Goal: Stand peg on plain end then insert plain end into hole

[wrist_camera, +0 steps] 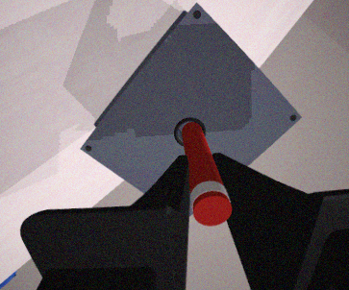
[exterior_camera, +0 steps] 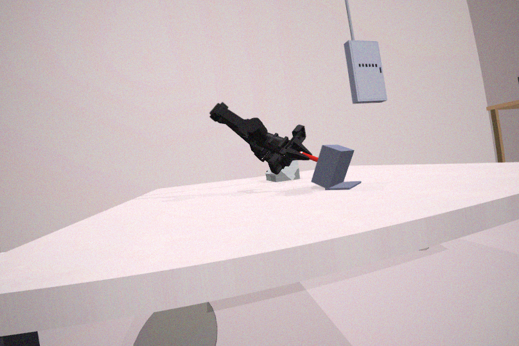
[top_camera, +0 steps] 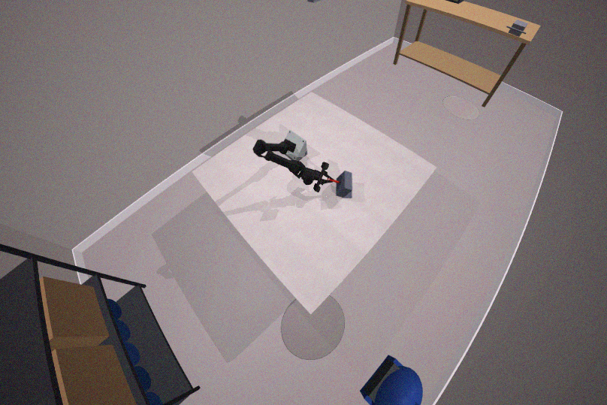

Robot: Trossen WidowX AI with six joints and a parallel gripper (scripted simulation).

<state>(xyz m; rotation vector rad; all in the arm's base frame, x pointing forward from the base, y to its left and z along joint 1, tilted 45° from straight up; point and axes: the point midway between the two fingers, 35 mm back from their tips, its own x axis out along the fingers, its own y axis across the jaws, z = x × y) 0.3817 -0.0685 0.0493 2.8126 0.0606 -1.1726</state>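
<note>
My gripper tip is now 60 mm short of the sloped panel, 40 mm to the right of it and 30 mm above it. Round my gripper tip: red peg: 10 mm to the right, 10 mm behind, 10 mm above.
</note>
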